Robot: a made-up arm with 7 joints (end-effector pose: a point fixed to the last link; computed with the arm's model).
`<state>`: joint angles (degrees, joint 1 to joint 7).
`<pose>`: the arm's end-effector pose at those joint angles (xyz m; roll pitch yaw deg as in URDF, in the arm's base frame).
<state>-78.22 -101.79 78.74 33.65 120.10 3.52 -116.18</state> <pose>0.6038 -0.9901 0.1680 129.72 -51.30 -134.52</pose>
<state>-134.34 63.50 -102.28 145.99 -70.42 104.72 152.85</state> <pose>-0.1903 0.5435 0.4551 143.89 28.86 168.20</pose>
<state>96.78 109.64 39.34 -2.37 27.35 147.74 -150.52</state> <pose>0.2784 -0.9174 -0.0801 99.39 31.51 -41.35</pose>
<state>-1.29 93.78 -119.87 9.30 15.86 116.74 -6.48</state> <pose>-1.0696 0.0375 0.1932 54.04 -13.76 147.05</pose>
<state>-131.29 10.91 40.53 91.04 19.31 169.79 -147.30</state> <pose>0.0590 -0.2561 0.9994 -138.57 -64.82 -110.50</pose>
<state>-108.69 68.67 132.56 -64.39 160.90 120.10 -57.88</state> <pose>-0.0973 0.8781 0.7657 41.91 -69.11 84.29</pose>
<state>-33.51 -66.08 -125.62 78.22 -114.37 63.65 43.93</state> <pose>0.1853 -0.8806 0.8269 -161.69 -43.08 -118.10</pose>
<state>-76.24 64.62 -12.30 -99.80 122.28 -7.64 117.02</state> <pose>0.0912 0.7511 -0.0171 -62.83 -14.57 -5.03</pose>
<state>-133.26 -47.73 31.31 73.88 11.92 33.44 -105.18</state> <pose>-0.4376 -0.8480 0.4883 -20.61 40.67 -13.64</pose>
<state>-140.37 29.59 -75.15 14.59 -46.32 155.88 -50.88</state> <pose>0.3973 0.3316 1.2220 113.58 -46.75 -95.02</pose>
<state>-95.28 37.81 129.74 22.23 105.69 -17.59 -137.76</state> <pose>0.1788 0.9817 1.0209 -84.12 29.95 -179.67</pose>
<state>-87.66 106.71 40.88 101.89 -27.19 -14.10 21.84</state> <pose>0.3505 0.6304 0.6389 -28.84 -28.15 -112.61</pose>
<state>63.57 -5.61 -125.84 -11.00 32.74 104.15 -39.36</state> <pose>-0.0398 0.1727 1.3794 167.49 -45.96 106.82</pose>
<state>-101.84 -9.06 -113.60 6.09 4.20 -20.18 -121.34</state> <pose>-0.1501 -0.0449 1.5122 -139.91 41.57 155.66</pose>
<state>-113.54 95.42 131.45 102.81 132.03 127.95 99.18</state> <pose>0.4048 0.2357 -0.0768 101.41 3.16 -79.93</pose>
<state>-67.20 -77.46 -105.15 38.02 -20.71 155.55 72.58</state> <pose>0.2086 -0.9517 0.5802 -57.95 6.20 -28.46</pose>
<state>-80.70 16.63 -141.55 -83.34 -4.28 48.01 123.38</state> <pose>0.4106 -0.1920 0.9554 -123.91 -47.22 8.76</pose>
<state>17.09 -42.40 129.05 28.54 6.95 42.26 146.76</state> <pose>0.6263 0.3581 1.2962 176.60 -19.61 126.49</pose>
